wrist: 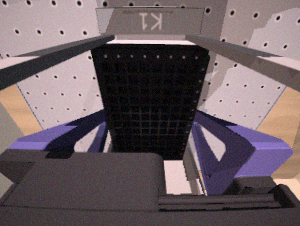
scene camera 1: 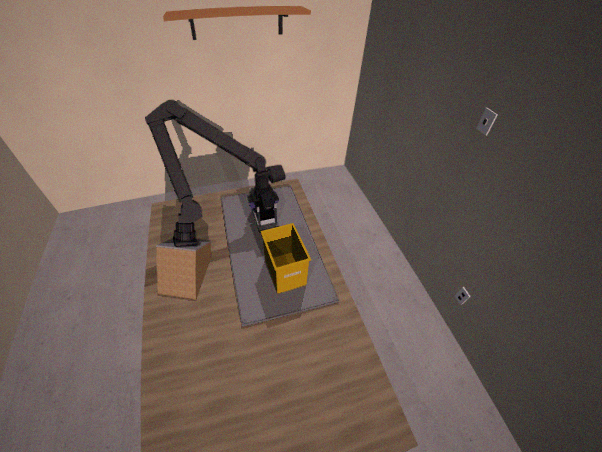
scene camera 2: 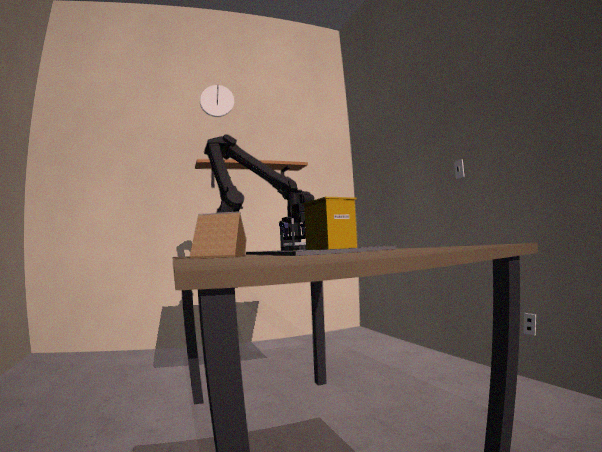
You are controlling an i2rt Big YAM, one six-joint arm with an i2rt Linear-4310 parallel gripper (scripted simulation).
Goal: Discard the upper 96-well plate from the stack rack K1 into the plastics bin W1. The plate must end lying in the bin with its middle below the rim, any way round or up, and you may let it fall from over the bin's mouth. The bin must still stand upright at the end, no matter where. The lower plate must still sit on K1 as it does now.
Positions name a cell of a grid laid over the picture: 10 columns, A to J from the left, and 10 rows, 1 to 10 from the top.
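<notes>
Wrist view: my gripper (wrist: E6), a black 96-well plate (wrist: F5). Scene camera 1: a yellow plastics bin W1 (scene camera 1: E6); in the wrist view it is out of frame.
</notes>
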